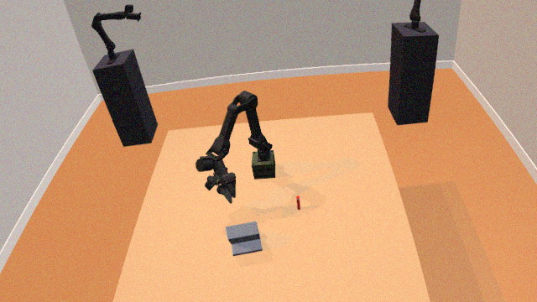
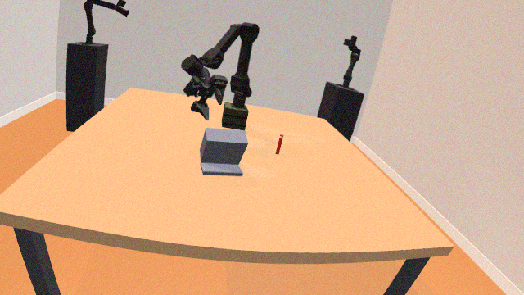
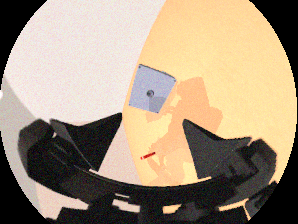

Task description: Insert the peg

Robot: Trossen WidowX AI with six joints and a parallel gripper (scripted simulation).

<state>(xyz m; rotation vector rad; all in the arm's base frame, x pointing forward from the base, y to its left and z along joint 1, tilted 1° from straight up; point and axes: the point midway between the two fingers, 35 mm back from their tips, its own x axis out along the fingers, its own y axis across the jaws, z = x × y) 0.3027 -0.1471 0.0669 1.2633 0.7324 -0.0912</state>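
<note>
The red peg is 280 mm to the left of my gripper tip, 90 mm below it and 40 mm behind it. Also, from my gripper tip: grey-blue sloped panel: 130 mm ahead, 70 mm below, 40 mm to the left; then flat foot: 150 mm ahead, 140 mm below, 40 mm to the left.
</note>
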